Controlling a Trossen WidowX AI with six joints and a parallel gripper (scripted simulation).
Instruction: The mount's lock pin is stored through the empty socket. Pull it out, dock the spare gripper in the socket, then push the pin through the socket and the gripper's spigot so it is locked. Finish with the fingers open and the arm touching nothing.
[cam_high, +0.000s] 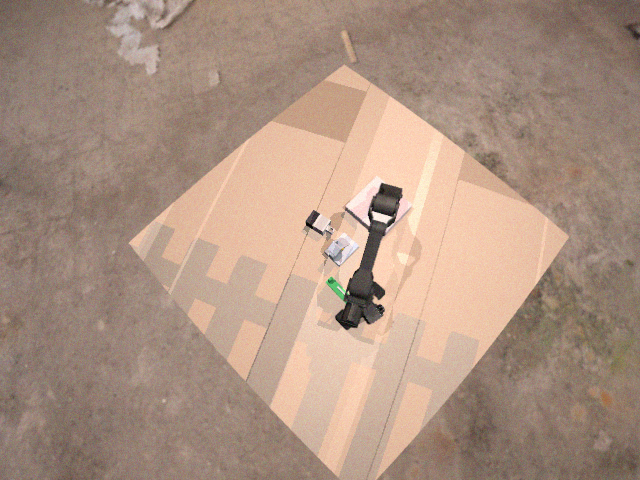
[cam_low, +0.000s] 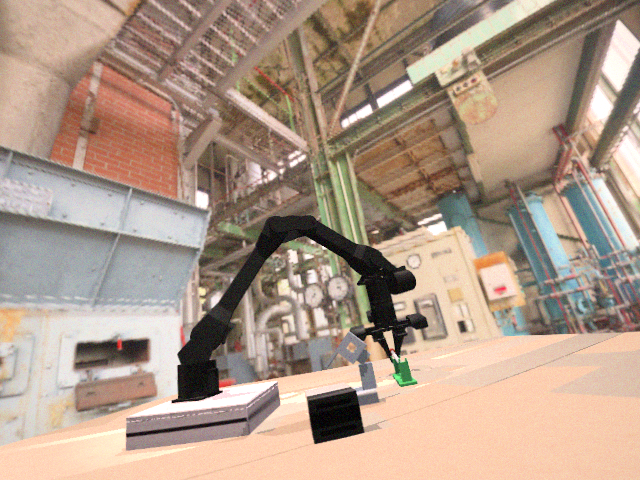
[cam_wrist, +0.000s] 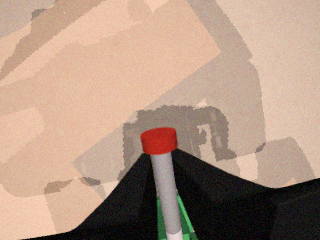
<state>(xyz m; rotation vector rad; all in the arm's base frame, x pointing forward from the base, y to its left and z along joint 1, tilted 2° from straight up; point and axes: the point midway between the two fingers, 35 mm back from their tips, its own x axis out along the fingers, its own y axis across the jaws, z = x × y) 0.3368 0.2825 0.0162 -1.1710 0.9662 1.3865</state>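
Now: gripper tip 2 cm short of the green upright bracket and 10 cm to the left of it. From my gripper tip the other things lie so: spare gripper 7 cm behind, 36 cm to the right; mount socket 6 cm behind, 24 cm to the right, 3 cm above.
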